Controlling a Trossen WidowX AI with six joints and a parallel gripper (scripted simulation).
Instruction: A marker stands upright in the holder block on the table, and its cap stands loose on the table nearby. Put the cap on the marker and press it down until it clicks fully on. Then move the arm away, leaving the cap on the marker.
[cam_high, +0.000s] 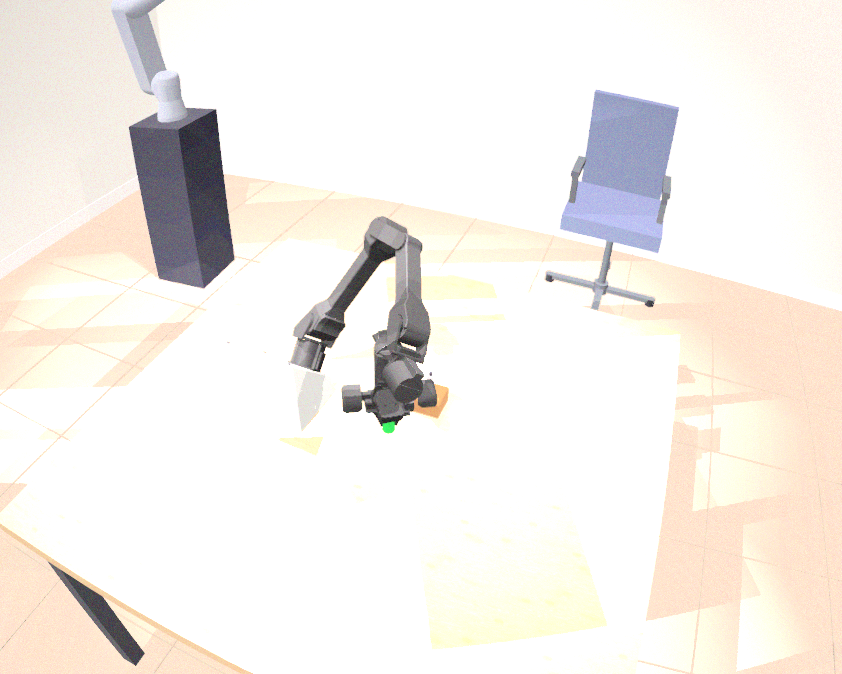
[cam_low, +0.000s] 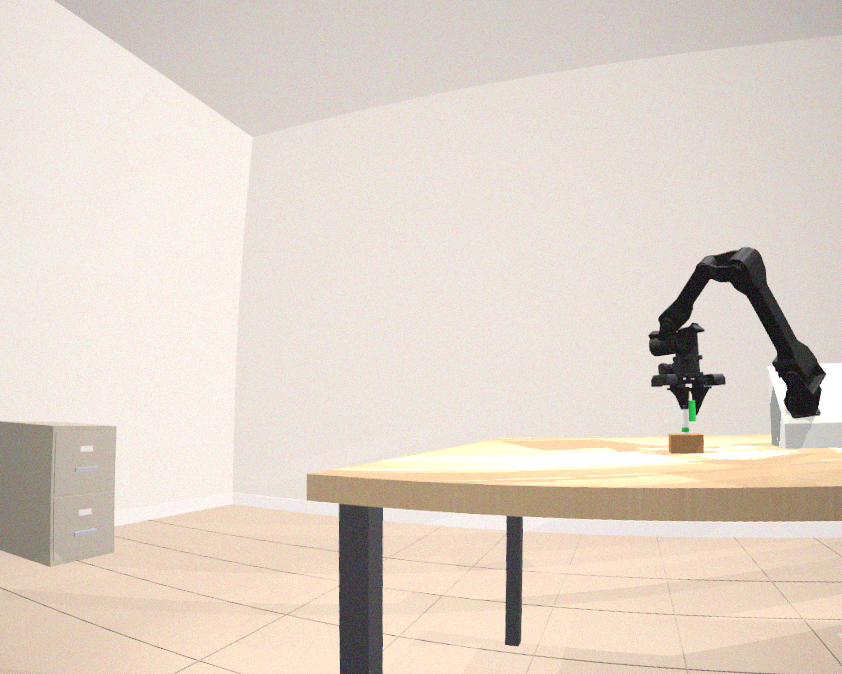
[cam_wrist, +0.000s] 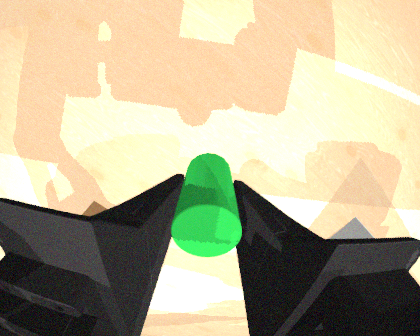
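Right now my gripper tip is 40 mm short of the wooden holder block, 160 mm to the right of it and 60 mm above it. Also, from my gripper tip: green cap: 10 mm above.
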